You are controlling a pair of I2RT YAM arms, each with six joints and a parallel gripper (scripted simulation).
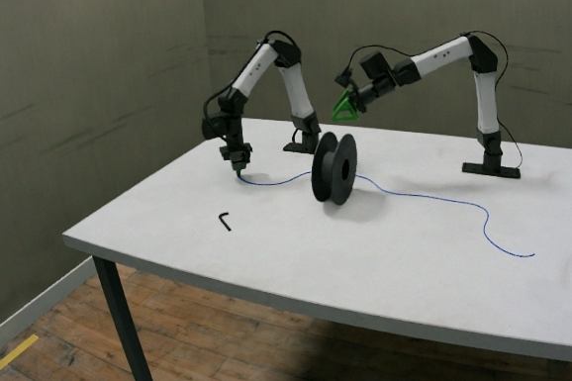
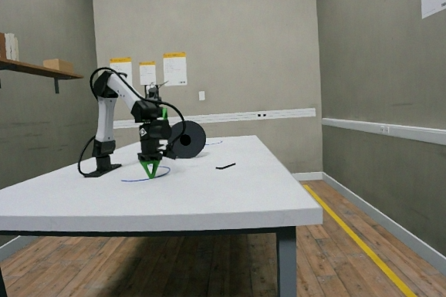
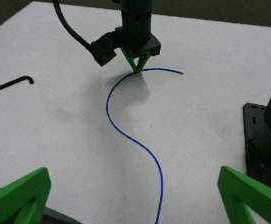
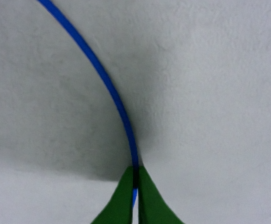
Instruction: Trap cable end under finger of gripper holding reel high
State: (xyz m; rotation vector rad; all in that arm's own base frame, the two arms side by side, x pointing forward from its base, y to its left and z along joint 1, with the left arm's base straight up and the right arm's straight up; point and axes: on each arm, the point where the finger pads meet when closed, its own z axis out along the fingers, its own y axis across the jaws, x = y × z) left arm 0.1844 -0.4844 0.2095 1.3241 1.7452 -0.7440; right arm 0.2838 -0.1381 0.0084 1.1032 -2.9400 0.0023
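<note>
The dark reel is 36 cm to the left of my right hand, 9 cm above it and 6 cm ahead of it. Round my right hand: black hex key (27 cm ahead, 12 cm to the left).
The dark reel is 150 mm ahead of my left hand, 50 mm to the left of it and 110 mm below it. From my left hand the other things lie so: black hex key: 360 mm ahead, 190 mm to the right, 210 mm below.
</note>
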